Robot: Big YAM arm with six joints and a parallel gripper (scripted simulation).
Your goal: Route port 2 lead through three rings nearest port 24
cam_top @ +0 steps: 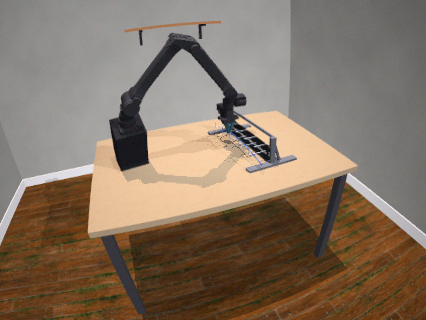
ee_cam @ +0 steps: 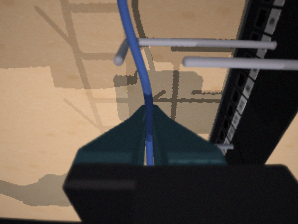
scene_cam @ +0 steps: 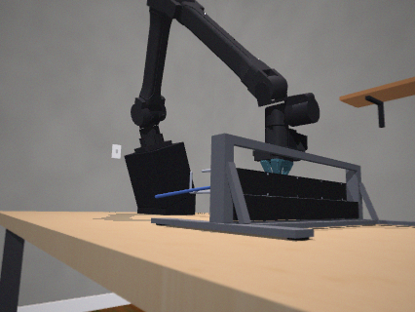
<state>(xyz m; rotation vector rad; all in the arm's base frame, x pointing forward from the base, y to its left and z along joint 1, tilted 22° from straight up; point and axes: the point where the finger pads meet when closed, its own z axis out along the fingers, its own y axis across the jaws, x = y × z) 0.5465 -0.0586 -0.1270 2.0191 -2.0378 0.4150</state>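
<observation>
Now: hand 100 mm short of the grey rack, 50 mm to the left of it and 10 mm above it.
</observation>
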